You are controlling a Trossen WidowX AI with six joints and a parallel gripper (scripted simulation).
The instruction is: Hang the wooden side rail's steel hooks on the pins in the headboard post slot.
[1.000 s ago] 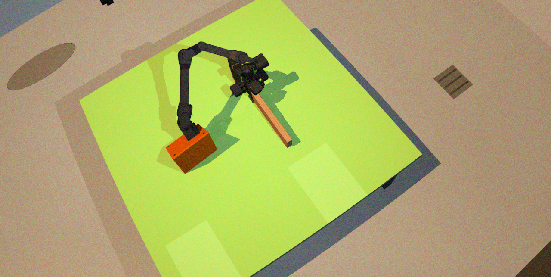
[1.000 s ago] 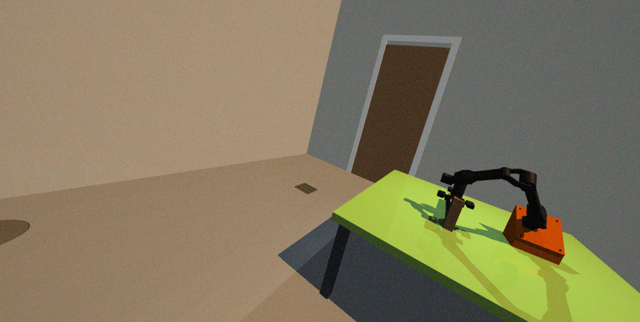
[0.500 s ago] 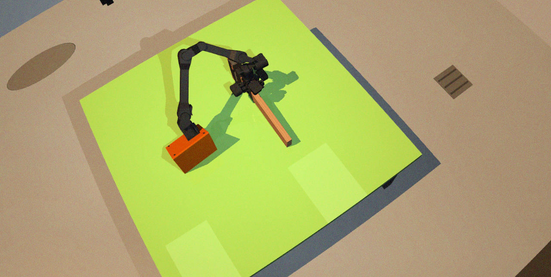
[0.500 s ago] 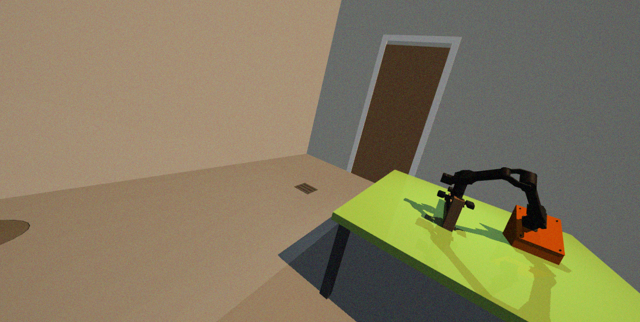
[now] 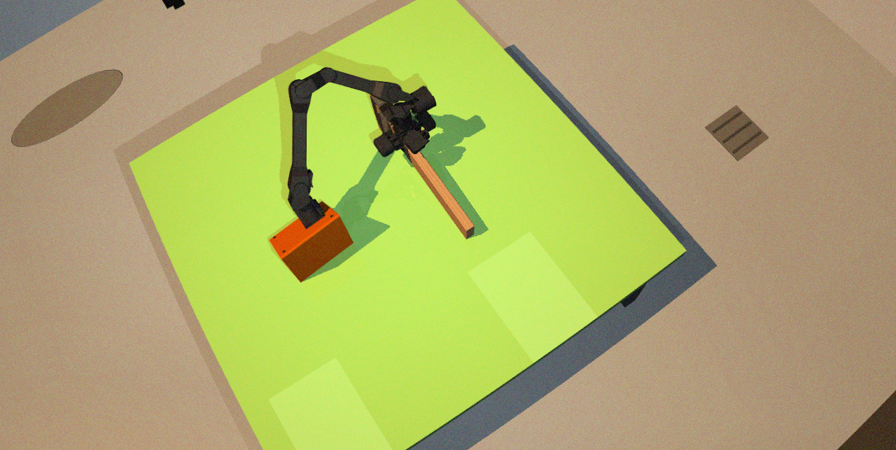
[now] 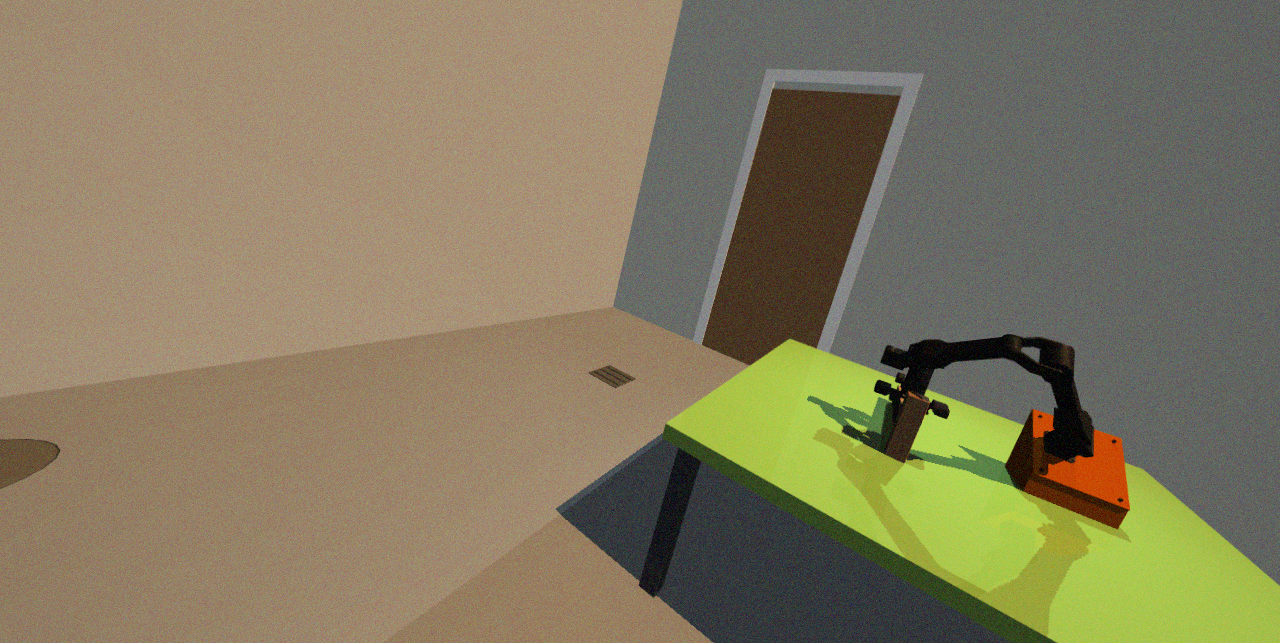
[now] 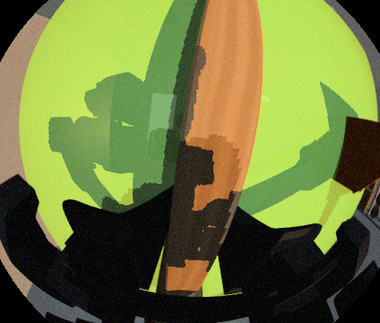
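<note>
My gripper tip is 10 mm short of the headboard post, 130 mm to the right of it and 40 mm below it.
</note>
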